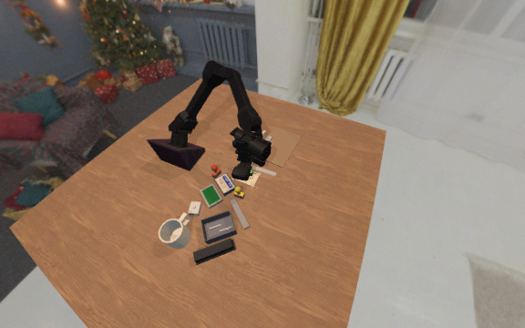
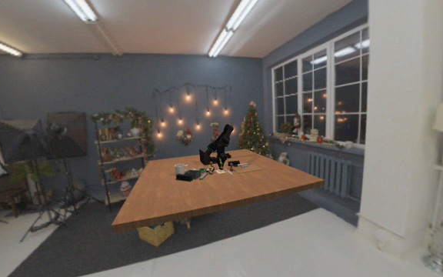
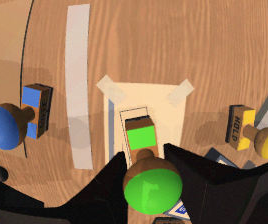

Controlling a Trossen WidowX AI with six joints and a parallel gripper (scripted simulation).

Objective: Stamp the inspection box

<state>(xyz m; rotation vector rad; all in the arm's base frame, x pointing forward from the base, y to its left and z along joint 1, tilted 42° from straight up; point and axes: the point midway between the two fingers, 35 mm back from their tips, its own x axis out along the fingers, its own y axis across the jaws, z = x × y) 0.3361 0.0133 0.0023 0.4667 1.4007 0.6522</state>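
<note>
Now: the card 1 cm behind my gripper tip and 4 cm below it. The rest, counted from my gripper tip: green-knobbed PASS stamp right at my gripper tip; then ruler 4 cm ahead, 5 cm to the left, 4 cm below; then blue-knobbed stamp 2 cm ahead, 9 cm to the left, 2 cm below.
</note>
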